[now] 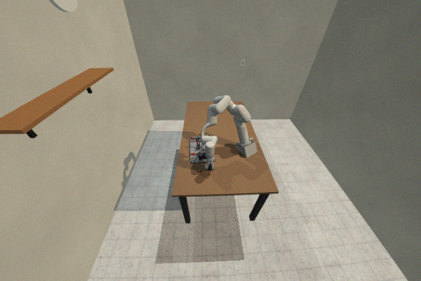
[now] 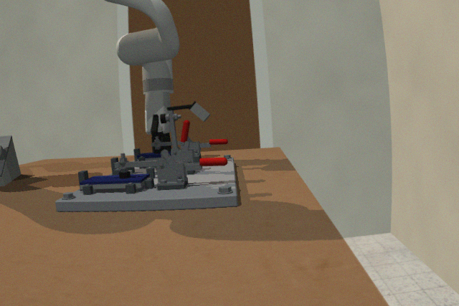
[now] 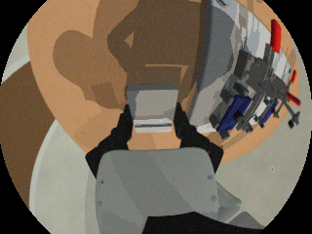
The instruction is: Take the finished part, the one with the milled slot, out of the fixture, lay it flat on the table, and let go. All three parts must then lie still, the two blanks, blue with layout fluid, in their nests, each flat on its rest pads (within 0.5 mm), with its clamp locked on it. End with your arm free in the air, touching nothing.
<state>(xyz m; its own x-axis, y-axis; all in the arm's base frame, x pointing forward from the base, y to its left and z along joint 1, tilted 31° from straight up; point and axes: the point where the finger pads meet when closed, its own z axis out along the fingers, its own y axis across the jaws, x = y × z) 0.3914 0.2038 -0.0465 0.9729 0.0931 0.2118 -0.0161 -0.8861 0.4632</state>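
My gripper is now 1 cm past the grey finished part and 1 cm above it. Round my hand: blue blank: 34 cm to the right; then grey fixture plate: 5 cm ahead, 24 cm to the right, 2 cm below.
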